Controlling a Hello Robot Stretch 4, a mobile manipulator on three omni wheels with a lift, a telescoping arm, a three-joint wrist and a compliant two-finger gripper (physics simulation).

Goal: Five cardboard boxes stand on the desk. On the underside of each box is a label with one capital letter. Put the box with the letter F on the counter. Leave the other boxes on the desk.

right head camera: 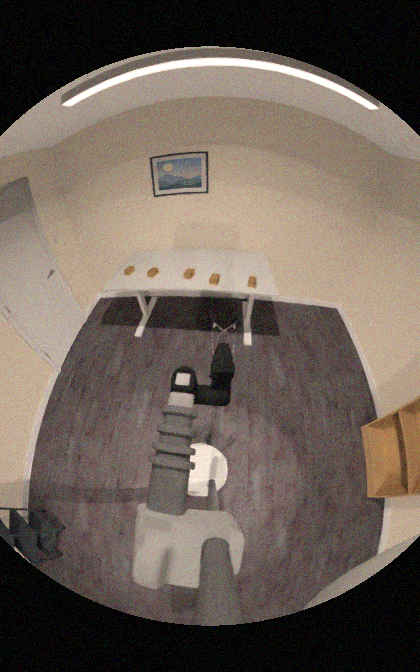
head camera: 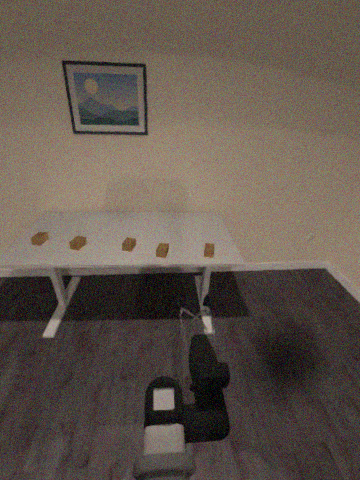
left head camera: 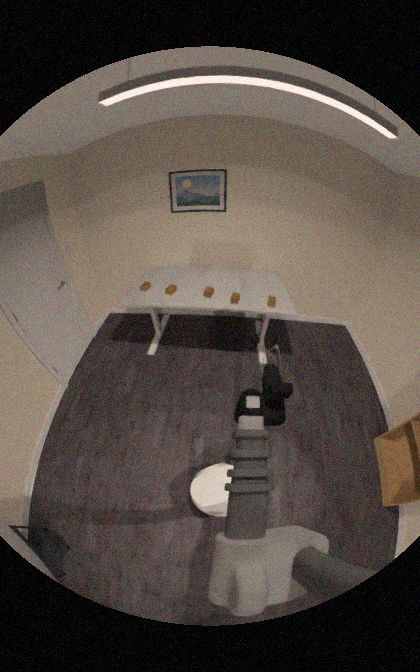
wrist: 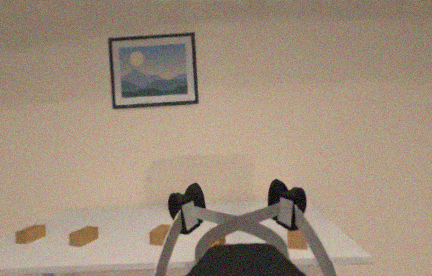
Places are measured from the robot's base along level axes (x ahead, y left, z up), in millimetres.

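Pixels of known places: gripper, fingertip midpoint: [head camera: 192,296] [wrist: 235,197].
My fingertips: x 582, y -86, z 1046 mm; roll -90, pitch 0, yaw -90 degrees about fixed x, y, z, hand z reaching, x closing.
For each thing: its middle in the pictures, then the offset to it from my fingertips. Level surfaces: height alone.
- white desk at its surface level: dz -353 mm
- first box at the middle of its body: [wrist: 31,234] [head camera: 40,238] dy +915, dx +896, dz -328 mm
- second box at the middle of its body: [wrist: 84,236] [head camera: 78,242] dy +642, dx +839, dz -328 mm
- third box at the middle of its body: [wrist: 161,234] [head camera: 129,244] dy +305, dx +816, dz -328 mm
- fourth box at the middle of its body: [wrist: 214,239] [head camera: 162,250] dy +85, dx +744, dz -328 mm
- fifth box at the middle of its body: [wrist: 296,237] [head camera: 209,250] dy -217, dx +741, dz -328 mm
- dark rug at its surface level: dz -1073 mm
Five small brown cardboard boxes stand in a row on the white desk [head camera: 190,227] [left head camera: 250,280] [right head camera: 160,257] [wrist: 115,217]. From left to right they are the first box [head camera: 40,238] [left head camera: 145,286] [right head camera: 129,270] [wrist: 31,234], second box [head camera: 78,243] [left head camera: 171,289] [right head camera: 153,272] [wrist: 84,236], third box [head camera: 129,244] [left head camera: 208,291] [right head camera: 189,273] [wrist: 159,235], fourth box [head camera: 162,250] [left head camera: 235,298] [right head camera: 214,279] and fifth box [head camera: 209,250] [left head camera: 271,301] [right head camera: 252,281] [wrist: 297,239]. Their undersides and letters are hidden. My gripper [right head camera: 224,327] [wrist: 235,197] is open and empty, in front of the desk.
A dark rug [head camera: 125,297] [right head camera: 175,312] lies under the desk. A wooden shelf unit [left head camera: 392,470] [right head camera: 380,462] stands at the right. A dark cart [right head camera: 45,530] is at the lower left. A grey door [left head camera: 37,265] [right head camera: 30,265] is at the left. A framed picture hangs above the desk.
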